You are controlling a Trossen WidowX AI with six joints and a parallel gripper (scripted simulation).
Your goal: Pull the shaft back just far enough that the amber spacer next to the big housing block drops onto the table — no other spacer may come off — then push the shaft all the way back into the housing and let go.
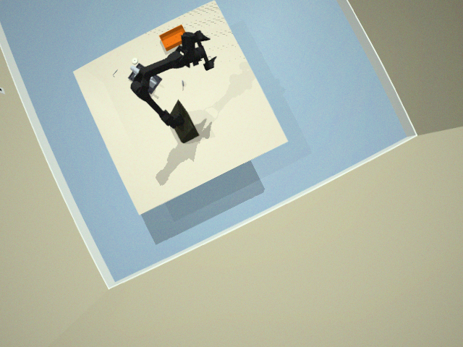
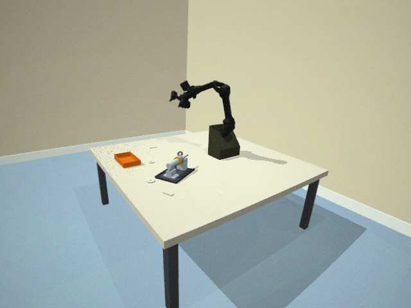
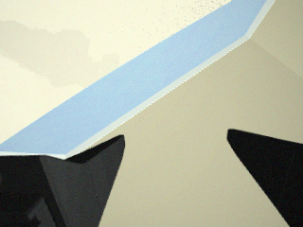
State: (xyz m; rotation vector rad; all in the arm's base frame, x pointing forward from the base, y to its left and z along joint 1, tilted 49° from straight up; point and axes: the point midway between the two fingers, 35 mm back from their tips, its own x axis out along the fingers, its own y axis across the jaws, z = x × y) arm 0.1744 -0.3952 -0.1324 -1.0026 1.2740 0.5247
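The pale grey shaft is 27 cm ahead of my gripper tip, 47 cm to the left of it and 27 cm below it. The rest, counted from my gripper tip: amber spacer 29 cm ahead, 48 cm to the left, 27 cm below; orange tray 47 cm ahead, 13 cm to the left, 34 cm below.
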